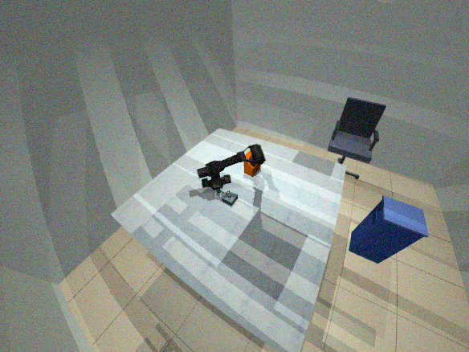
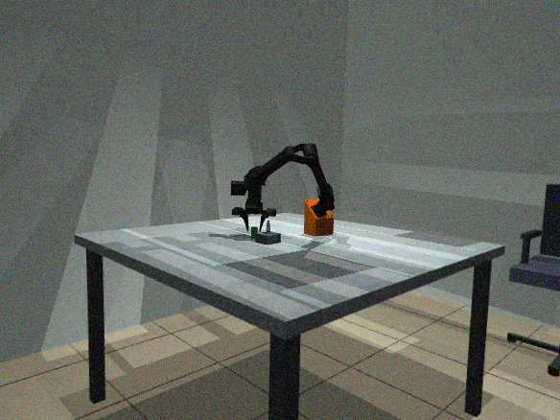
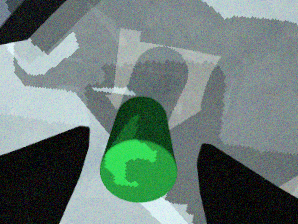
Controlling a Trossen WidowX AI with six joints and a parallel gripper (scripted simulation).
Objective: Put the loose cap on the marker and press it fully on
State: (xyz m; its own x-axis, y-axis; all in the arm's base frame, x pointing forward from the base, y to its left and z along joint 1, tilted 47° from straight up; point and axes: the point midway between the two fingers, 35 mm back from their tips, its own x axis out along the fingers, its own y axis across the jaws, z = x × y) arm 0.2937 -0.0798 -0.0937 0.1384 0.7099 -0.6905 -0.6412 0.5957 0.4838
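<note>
The green cap is right at my gripper tip. From my gripper tip the other things lie so: dark holder block 20 mm ahead, 110 mm to the left, 10 mm below.
</note>
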